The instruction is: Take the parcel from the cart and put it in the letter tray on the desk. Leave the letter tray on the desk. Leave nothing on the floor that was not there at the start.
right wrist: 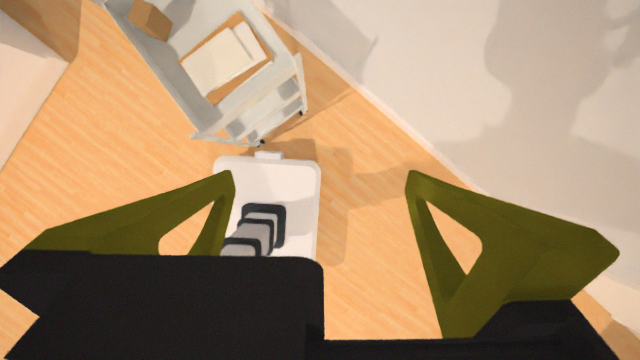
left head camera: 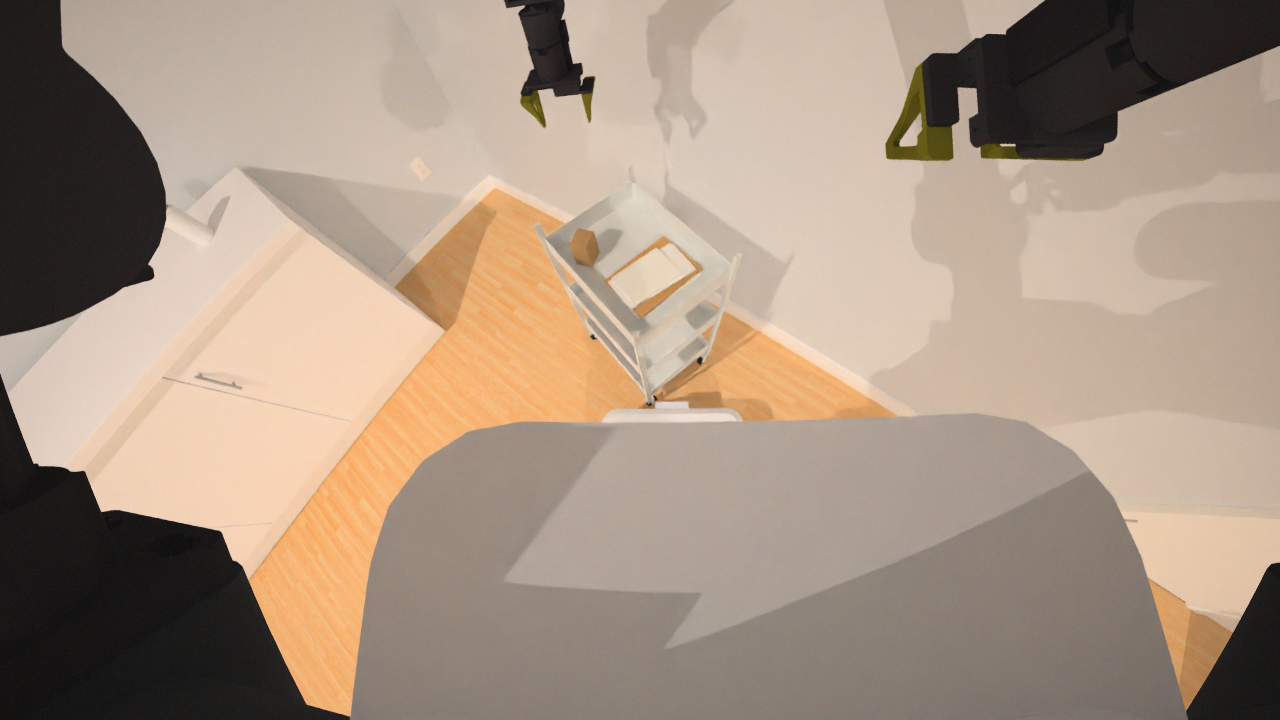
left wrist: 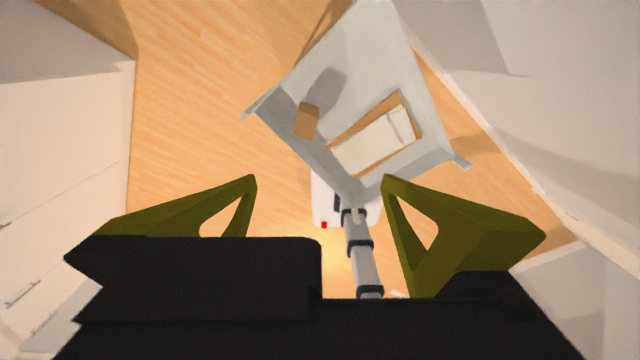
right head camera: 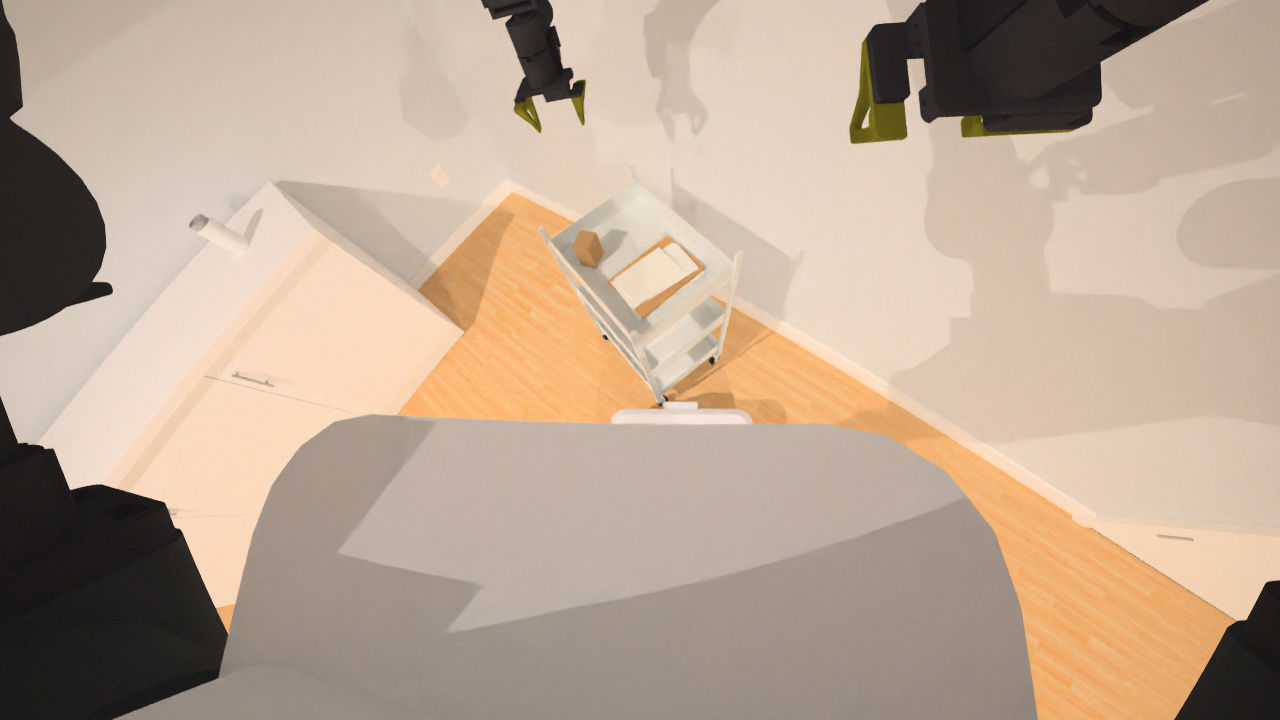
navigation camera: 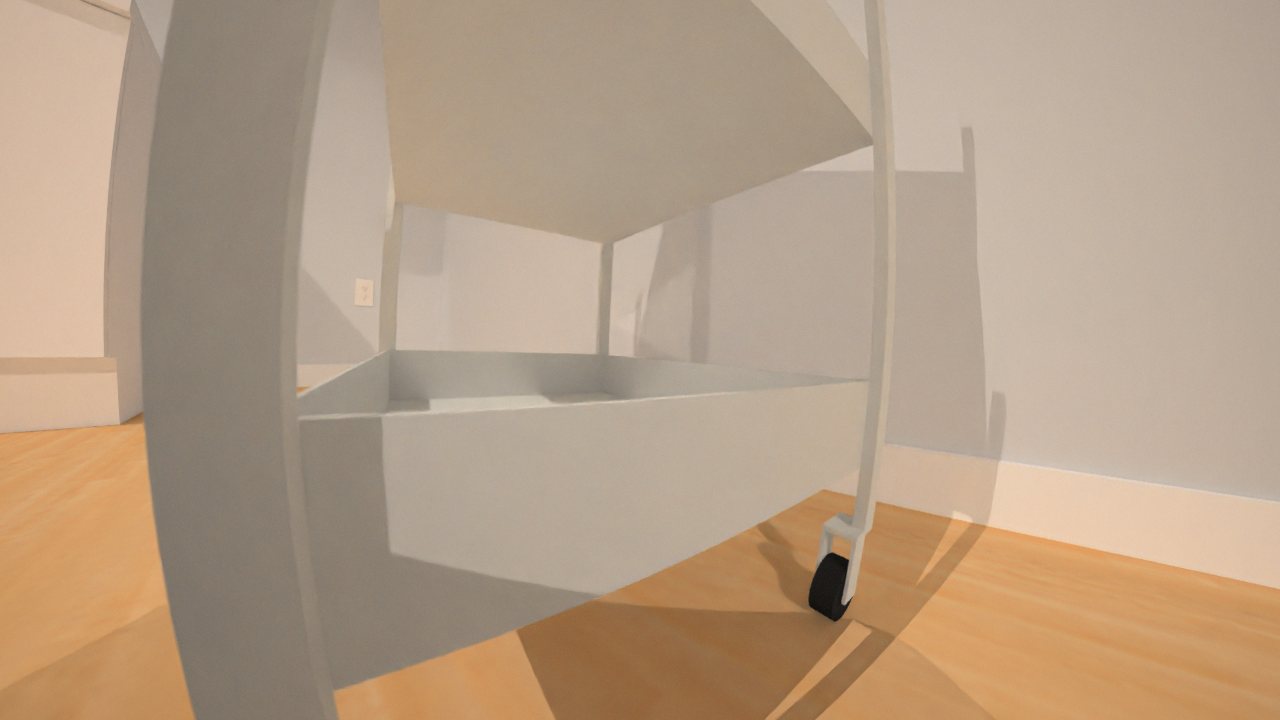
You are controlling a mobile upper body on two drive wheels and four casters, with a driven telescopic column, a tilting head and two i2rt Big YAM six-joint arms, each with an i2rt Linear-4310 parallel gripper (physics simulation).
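Places are measured from the left arm's base along level axes (x ahead, y left, z up), in metres.
Pixels of known places: left gripper, fingertip midpoint: [left head camera: 567,123] [left wrist: 319,180] [right head camera: 561,127]; right gripper, fingertip midpoint: [right wrist: 320,179] [left head camera: 935,150] [right head camera: 908,132].
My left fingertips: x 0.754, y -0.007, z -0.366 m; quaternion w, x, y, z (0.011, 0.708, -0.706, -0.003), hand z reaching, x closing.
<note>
Ahead of a thing's pixels: the offset from my left fingertips to its middle.
The parcel, a small brown box @(dz -0.336, dx -0.064, dy +0.029 m) [left head camera: 583,247] [right head camera: 587,248] [left wrist: 305,121] [right wrist: 150,21], stands in the top tray of the pale grey cart [left head camera: 640,214] [right head camera: 640,214] [left wrist: 360,45] [navigation camera: 581,501], near one long side wall. My left gripper [left head camera: 566,123] [right head camera: 562,128] [left wrist: 319,180] is open and empty; in its wrist view the cart's top tray lies beyond the fingertips, parcel included. My right gripper [left head camera: 966,154] [right head camera: 933,137] [right wrist: 320,179] is open and empty, off to the right of the cart in the head views. The letter tray does not show, and I cannot make out a desk.
A flat brown piece with white sheets @(dz -0.361, dx -0.150, dy -0.147 m) [left head camera: 651,274] [right wrist: 217,62] lies beside the parcel. My white base [right wrist: 295,190] is close to the cart's near corner. A pale cabinet [left head camera: 268,313] with a white cylinder @(dz -0.059, dx -0.031, dy +1.289 m) [left head camera: 189,223] on top is at the left. Walls run behind and right of the cart.
</note>
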